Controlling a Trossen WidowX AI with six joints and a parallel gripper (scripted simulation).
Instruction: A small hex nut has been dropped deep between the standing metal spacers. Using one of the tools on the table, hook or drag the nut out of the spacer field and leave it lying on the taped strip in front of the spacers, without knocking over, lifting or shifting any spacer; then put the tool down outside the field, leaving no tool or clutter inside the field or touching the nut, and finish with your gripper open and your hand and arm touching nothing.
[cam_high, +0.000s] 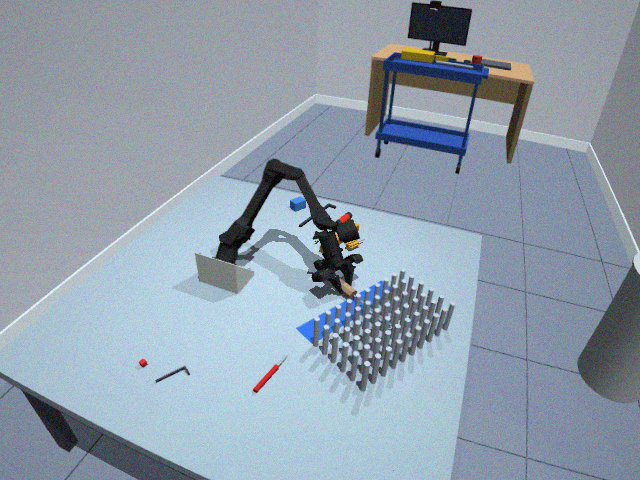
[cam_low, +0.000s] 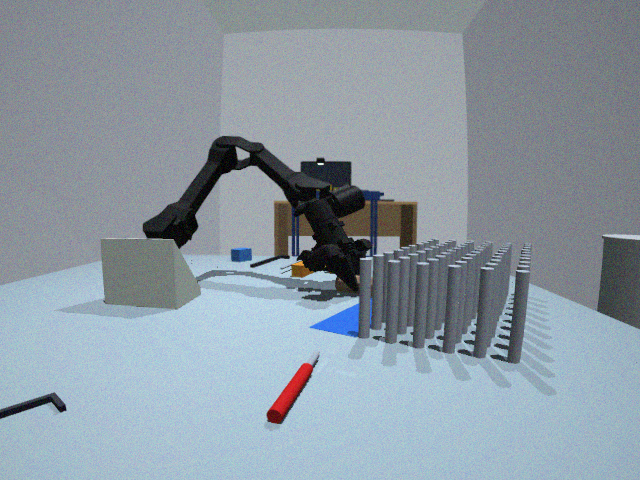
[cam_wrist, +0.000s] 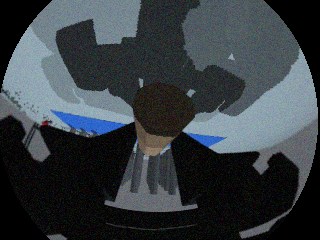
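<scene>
Right now the blue taped strip is 5 cm ahead of my gripper tip, 6 cm to the right of it and 1 cm below it. The rest, counted from my gripper tip: orange block 16 cm behind, 27 cm to the left; then red-handled screwdriver 2 cm behind, 38 cm to the right; then pick tool 9 cm ahead, 4 cm to the right.
</scene>
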